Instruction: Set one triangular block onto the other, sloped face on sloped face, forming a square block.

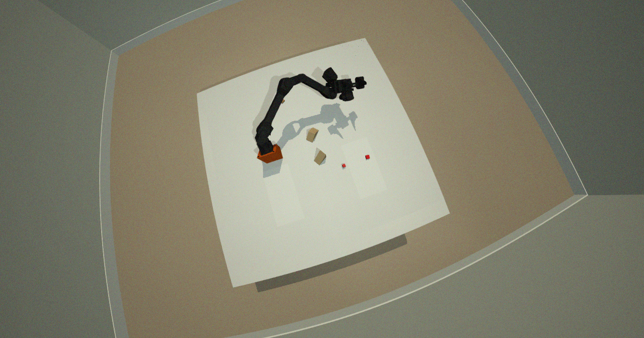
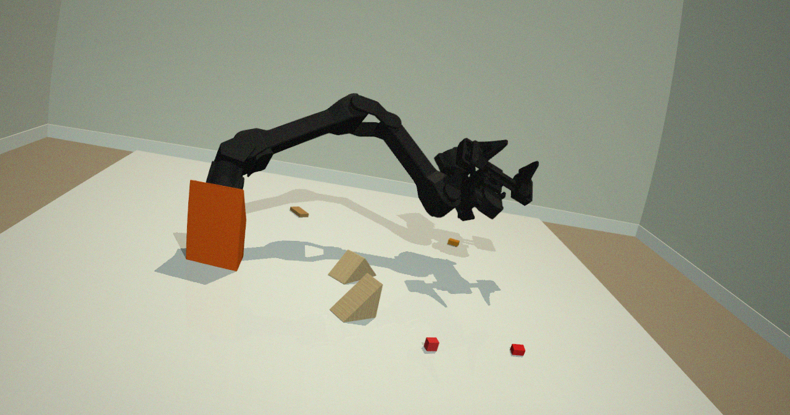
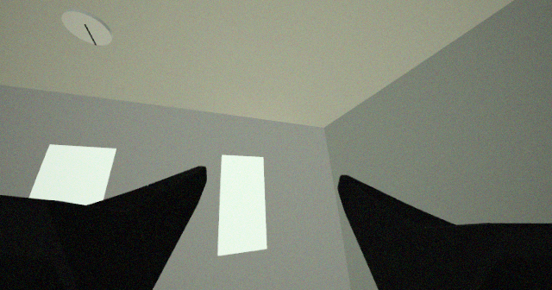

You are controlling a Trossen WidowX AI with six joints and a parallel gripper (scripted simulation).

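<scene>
Right now the triangular block is 29 cm behind my gripper tip, 5 cm to the right of it and 24 cm below it. Round my gripper tip: small orange piece 3 cm behind, 19 cm to the left, 26 cm below; then flat tan piece 39 cm behind, 25 cm to the left, 26 cm below.
</scene>
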